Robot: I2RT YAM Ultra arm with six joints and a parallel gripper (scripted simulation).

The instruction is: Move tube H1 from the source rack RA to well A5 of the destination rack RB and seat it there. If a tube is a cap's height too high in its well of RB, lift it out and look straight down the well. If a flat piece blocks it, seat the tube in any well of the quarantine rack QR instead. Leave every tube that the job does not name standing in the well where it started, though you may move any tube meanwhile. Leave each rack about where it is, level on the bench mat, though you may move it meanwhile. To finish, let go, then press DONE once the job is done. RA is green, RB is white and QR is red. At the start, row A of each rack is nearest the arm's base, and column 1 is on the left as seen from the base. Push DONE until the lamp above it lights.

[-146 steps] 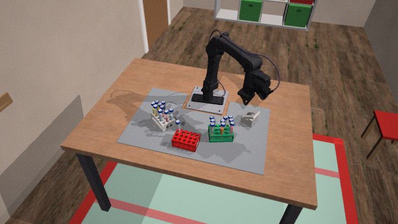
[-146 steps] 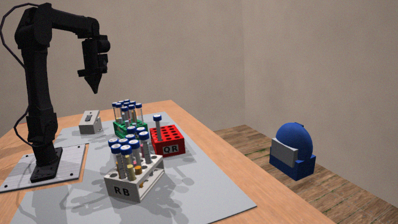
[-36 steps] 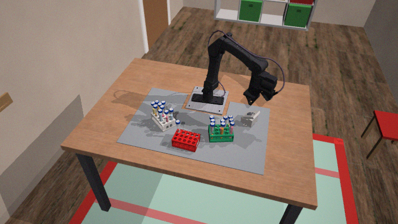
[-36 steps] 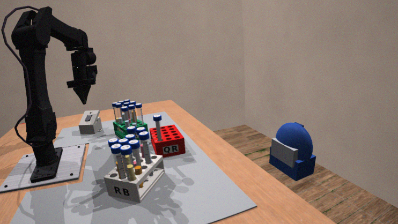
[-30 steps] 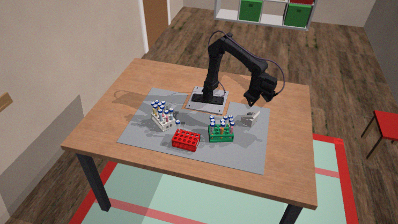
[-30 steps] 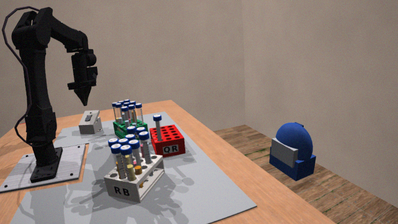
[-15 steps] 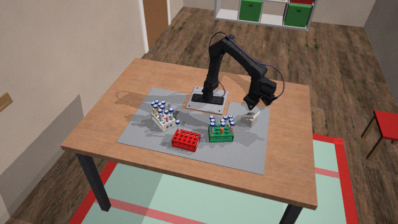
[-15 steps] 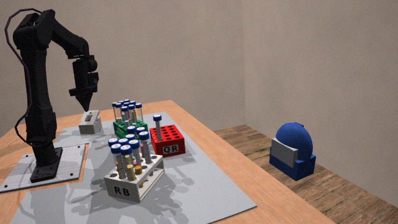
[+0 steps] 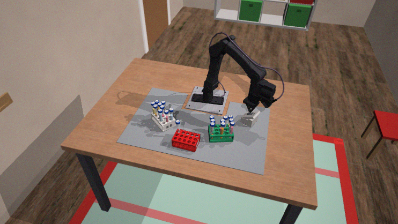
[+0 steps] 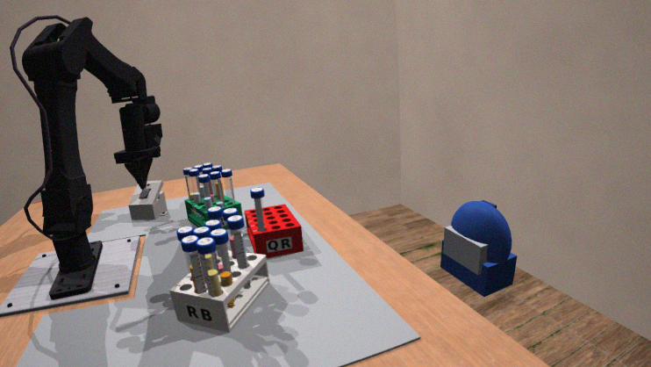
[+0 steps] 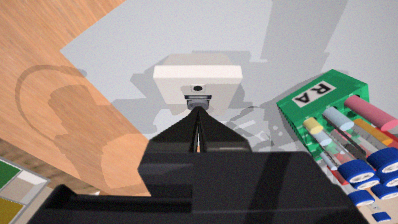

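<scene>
The grey done button box is 30 mm below my hand. Also, from my hand: red rack QR (240 mm ahead, 310 mm to the right, 50 mm below); then clear tube (130 mm ahead, 120 mm to the right, 10 mm below); then white rack RB (110 mm ahead, 480 mm to the right, 50 mm below).
</scene>
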